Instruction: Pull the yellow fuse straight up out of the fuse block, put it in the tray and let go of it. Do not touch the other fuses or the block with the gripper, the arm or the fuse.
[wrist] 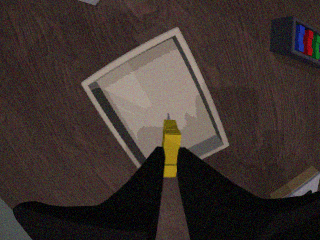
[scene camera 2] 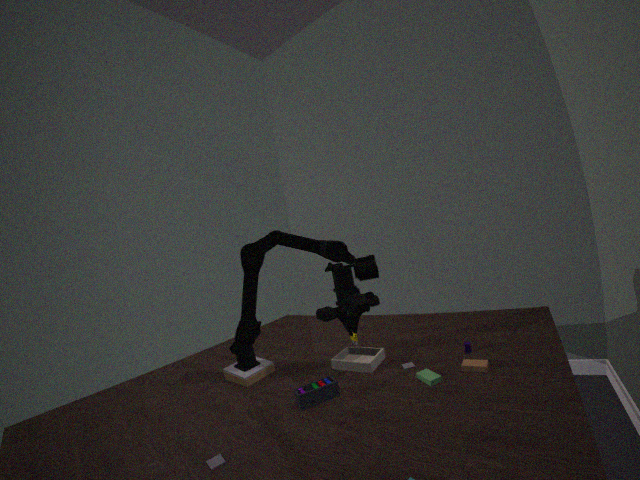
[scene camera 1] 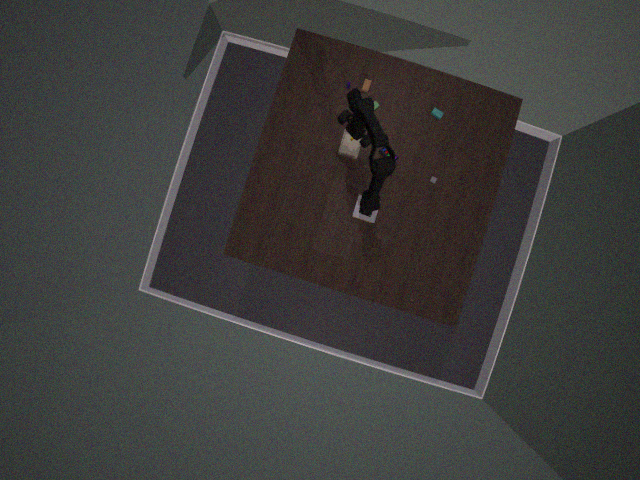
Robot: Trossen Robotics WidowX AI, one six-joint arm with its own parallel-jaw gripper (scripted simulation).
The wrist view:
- my gripper: 169,153
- yellow fuse: 171,135, held by my gripper
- white tray: 133,94
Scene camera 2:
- my gripper: 353,334
